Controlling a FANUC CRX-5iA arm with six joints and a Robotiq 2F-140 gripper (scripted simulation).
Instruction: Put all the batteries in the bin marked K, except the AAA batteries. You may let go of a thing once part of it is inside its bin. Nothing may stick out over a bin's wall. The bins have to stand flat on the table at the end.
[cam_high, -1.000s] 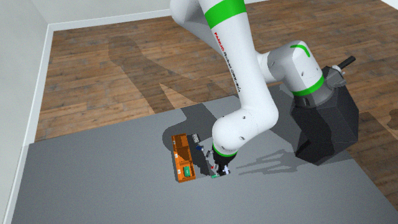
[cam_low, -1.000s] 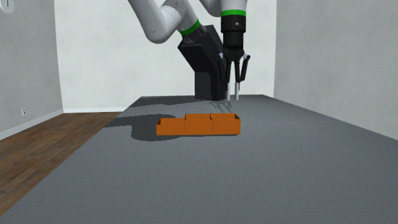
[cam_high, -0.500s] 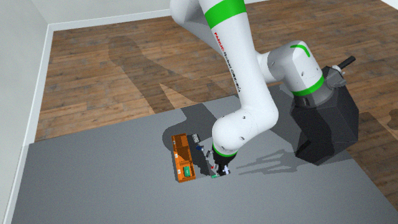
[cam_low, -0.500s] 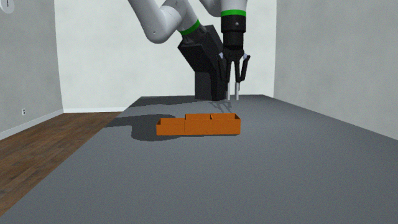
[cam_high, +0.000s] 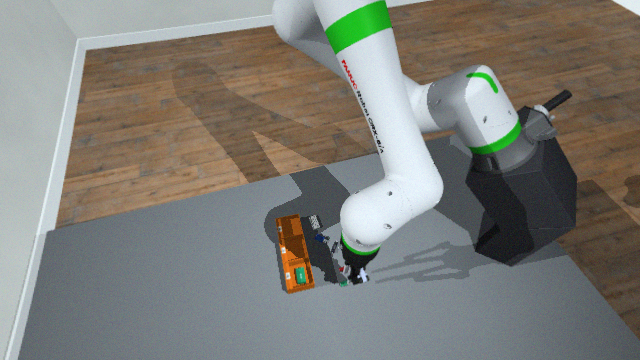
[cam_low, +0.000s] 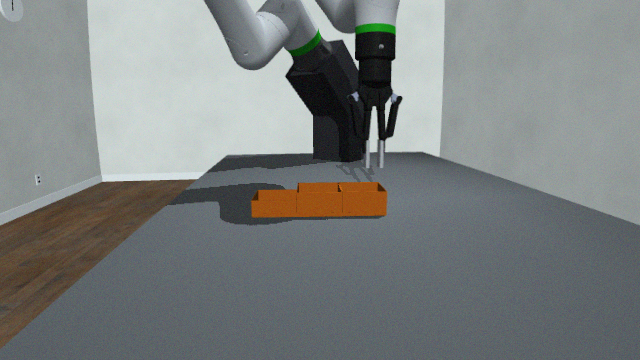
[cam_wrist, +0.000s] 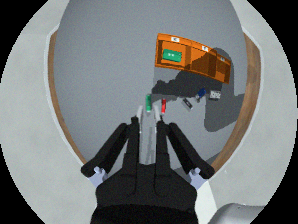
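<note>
Right now my hand is 8 cm above the green battery. The rest, counted from my hand: red battery 1 cm behind, 4 cm to the right, 9 cm below; then green block 13 cm ahead, 9 cm to the right, 8 cm below; then dark battery 2 cm behind, 12 cm to the right, 9 cm below.
</note>
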